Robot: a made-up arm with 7 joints. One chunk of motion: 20 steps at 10 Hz.
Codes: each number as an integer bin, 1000 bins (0 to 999) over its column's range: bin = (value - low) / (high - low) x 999, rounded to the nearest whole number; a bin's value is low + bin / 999 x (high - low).
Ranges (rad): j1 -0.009..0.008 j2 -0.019..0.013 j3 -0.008..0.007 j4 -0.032..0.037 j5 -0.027..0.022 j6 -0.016..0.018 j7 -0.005..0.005
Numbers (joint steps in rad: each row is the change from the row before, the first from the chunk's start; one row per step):
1: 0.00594 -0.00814 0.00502 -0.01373 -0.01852 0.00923 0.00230
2: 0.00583 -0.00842 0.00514 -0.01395 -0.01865 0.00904 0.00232
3: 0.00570 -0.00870 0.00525 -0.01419 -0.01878 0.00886 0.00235
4: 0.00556 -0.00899 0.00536 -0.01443 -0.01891 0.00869 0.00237
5: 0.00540 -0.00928 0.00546 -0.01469 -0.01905 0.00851 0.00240
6: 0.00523 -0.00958 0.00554 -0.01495 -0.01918 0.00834 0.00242
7: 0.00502 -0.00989 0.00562 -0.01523 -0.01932 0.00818 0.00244
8: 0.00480 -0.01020 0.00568 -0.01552 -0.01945 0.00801 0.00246
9: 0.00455 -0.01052 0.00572 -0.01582 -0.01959 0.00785 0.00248
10: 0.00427 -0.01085 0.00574 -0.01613 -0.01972 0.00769 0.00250
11: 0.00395 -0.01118 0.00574 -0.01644 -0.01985 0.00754 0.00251
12: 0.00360 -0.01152 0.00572 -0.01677 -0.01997 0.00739 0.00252
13: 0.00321 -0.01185 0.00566 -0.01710 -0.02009 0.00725 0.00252
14: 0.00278 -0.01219 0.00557 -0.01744 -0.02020 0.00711 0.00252
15: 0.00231 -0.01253 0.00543 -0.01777 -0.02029 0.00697 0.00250
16: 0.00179 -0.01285 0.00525 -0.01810 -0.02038 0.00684 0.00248
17: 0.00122 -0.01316 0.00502 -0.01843 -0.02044 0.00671 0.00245
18: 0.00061 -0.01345 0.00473 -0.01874 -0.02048 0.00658 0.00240
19: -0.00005 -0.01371 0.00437 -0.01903 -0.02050 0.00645 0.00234
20: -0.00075 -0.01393 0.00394 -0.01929 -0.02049 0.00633 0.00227
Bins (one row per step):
1: 878 339 867 265 173 741 729
2: 871 330 875 261 170 736 731
3: 864 322 882 258 168 730 734
4: 856 312 890 254 165 725 736
5: 846 303 896 251 162 720 739
6: 836 294 902 247 159 715 741
7: 824 284 907 243 157 710 743
8: 811 275 911 239 154 705 745
9: 796 265 914 234 151 701 747
10: 780 254 915 230 148 696 749
11: 761 244 915 225 146 692 750
12: 740 234 914 221 143 687 751
13: 718 223 910 216 141 683 751
14: 692 213 904 211 139 679 751
15: 665 202 894 206 137 675 749
16: 634 192 882 201 135 671 747
17: 601 182 867 196 134 667 744
18: 565 173 848 192 133 663 739
19: 526 165 824 188 133 660 733
20: 485 158 795 184 133 656 726

